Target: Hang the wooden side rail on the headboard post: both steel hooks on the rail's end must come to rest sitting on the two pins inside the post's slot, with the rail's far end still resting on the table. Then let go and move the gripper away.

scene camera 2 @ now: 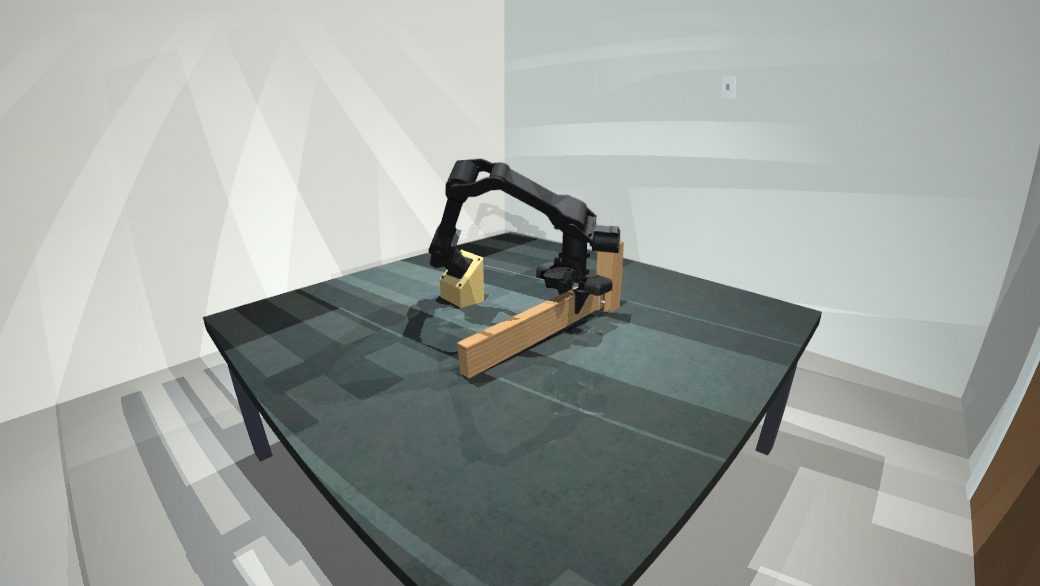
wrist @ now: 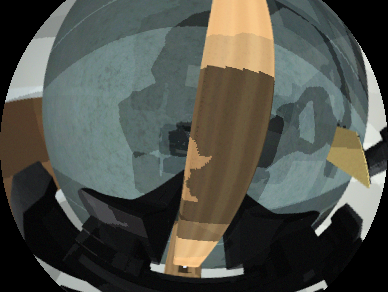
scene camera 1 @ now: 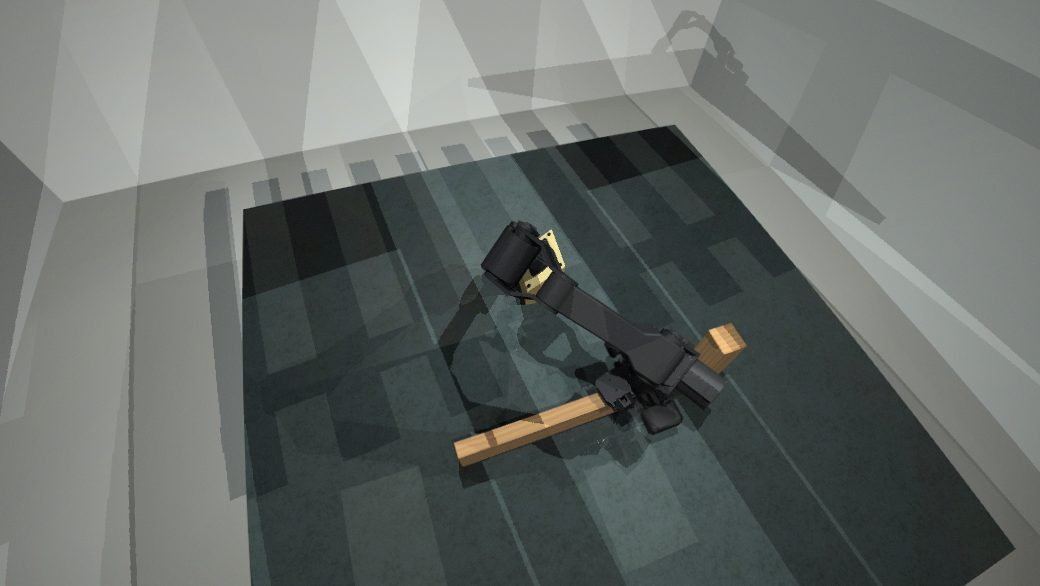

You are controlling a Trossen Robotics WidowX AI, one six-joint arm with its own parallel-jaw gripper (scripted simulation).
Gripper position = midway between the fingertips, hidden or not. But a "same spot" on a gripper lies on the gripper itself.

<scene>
my gripper: scene camera 2 571, 312; wrist; scene camera 1
wooden side rail: scene camera 2; wrist 232, 110; scene camera 1
same spot on wooden side rail: (scene camera 2: 483, 350) = (scene camera 1: 483, 453)
same spot on my gripper: (wrist: 129, 234) = (scene camera 1: 639, 399)
</scene>
